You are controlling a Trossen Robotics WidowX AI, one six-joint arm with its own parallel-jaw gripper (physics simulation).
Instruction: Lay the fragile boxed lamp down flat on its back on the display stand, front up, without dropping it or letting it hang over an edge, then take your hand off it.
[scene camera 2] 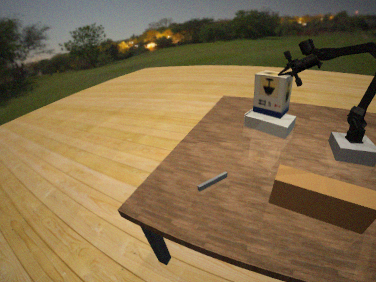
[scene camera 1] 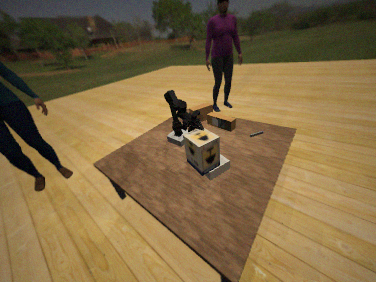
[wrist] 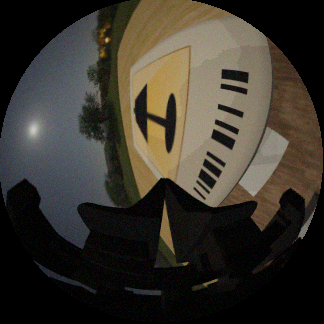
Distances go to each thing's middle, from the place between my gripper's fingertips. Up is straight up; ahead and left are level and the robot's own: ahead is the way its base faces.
Scene:
My gripper is now 26 cm above the white display stand (scene camera 2: 282, 127), 1 cm to the right of it and 1 cm short of it.

